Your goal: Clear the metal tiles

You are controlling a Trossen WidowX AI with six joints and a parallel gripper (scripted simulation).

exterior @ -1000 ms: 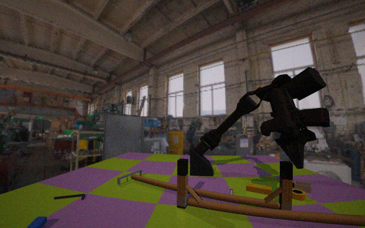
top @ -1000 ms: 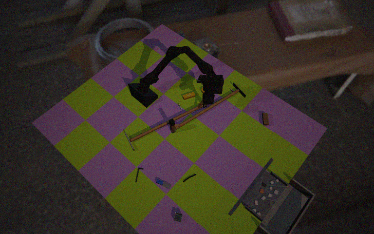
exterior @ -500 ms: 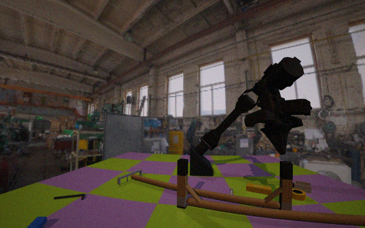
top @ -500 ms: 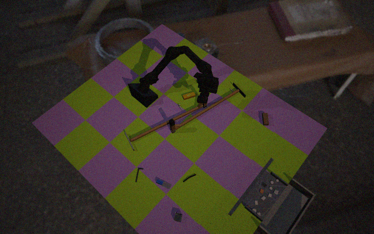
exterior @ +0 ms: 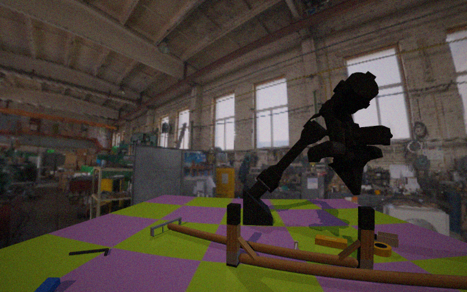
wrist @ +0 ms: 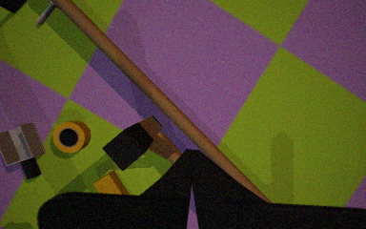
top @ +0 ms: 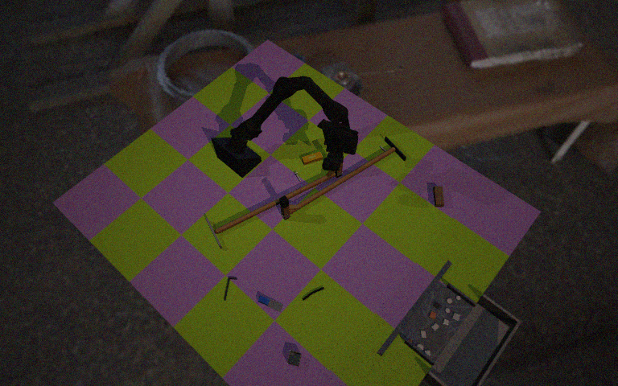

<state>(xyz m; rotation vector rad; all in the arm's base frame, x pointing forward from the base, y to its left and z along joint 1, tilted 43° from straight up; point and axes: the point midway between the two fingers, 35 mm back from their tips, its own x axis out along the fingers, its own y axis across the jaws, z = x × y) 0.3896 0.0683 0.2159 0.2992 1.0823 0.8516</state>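
Now: the long scraper 120 mm below my gripper tip and 20 mm to the left of it. Round my gripper tip: grey box 190 mm to the left, 180 mm behind, 170 mm below; then curved black strip 420 mm to the right, 230 mm ahead, 180 mm below; then yellow tape roll 170 mm below, 150 mm to the left, 110 mm behind.
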